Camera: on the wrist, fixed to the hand. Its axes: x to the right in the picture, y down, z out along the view.
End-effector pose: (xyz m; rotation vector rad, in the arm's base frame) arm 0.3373 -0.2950 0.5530 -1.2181 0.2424 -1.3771
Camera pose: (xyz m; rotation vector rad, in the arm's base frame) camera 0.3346 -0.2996 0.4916 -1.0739 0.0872 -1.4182
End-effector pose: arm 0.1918 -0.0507 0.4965 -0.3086 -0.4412 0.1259
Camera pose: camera 0.1779 -0.0205 0.4446 -0.1173 -0.4266 0.1117
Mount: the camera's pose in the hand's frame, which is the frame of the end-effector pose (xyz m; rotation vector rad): -0.0276 0.0459 -0.0305 0.1830 0.0078 -0.0537
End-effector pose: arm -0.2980 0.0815 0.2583 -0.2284 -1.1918 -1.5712
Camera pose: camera -0.2368 0.0800 0.2508 -0.0712 -1.3364 -1.4968
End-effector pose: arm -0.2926 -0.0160 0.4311 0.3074 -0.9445 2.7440
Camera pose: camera -0.2827 -0.0361 0.3737 0.3473 -0.6737 2.7842
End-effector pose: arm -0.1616 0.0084 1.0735 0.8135 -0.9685 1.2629
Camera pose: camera -0.2038 0.0319 1.0352 0.9695 -0.8276 1.3204
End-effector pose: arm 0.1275 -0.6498 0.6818 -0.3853 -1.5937 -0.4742
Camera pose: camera 0.1793 -0.6254 0.6590 -0.2021 -1.6280 -0.3665
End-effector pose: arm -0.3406 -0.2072 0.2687 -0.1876 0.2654 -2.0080
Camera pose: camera -0.2964 -0.1986 0.2266 -0.0717 0.0812 -2.0737
